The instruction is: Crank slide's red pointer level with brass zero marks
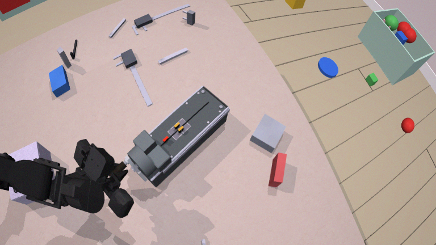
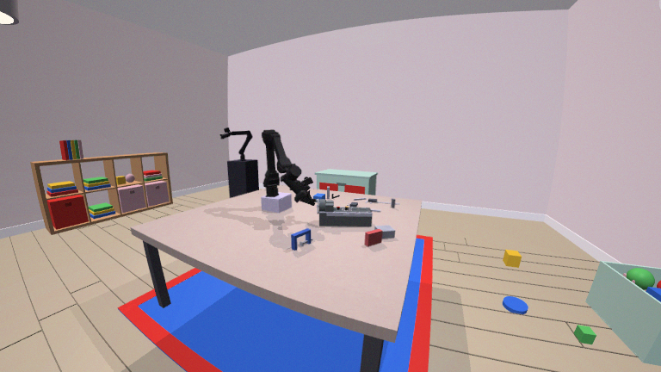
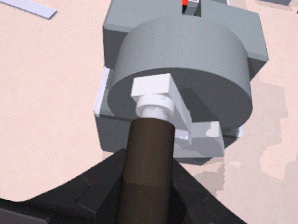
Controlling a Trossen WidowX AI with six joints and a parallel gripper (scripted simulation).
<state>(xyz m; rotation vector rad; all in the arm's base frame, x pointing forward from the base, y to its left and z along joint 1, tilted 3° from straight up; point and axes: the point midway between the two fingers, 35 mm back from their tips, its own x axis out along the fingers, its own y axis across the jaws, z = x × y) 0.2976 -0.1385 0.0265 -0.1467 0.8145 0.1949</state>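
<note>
My gripper tip is 20 mm below the dark brown crank handle and 20 mm past it. The rest, counted from my gripper tip: red pointer: 120 mm ahead, 20 mm to the left, 10 mm below; then red block: 320 mm ahead, 180 mm to the right, 70 mm below; then grey block: 360 mm ahead, 80 mm to the right, 80 mm below.
</note>
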